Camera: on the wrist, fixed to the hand. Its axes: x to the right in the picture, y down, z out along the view.
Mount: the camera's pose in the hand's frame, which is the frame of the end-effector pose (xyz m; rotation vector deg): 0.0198 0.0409 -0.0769 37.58 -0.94 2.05
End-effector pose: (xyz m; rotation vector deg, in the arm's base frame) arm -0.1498 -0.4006 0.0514 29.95 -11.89 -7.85
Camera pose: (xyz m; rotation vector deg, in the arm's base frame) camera -0.1097 -0.3322 0.0103 67.03 -15.94 -1.98
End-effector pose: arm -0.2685 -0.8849 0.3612 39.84 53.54 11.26
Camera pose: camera -0.3122 -0.8091 0.3430 75.34 55.82 -5.43
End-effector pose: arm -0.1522 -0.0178 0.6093 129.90 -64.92 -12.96
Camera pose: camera -0.1371 -0.0192 0.6973 160.45 -80.44 9.88
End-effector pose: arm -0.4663 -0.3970 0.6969 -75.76 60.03 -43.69
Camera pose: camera -0.5345 -0.4395 0.6580 -42.52 40.78 -55.08
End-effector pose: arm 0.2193 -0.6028 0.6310 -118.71 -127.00 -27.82
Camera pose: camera 0.2452 -0.6031 0.7165 -100.12 -112.78 13.87
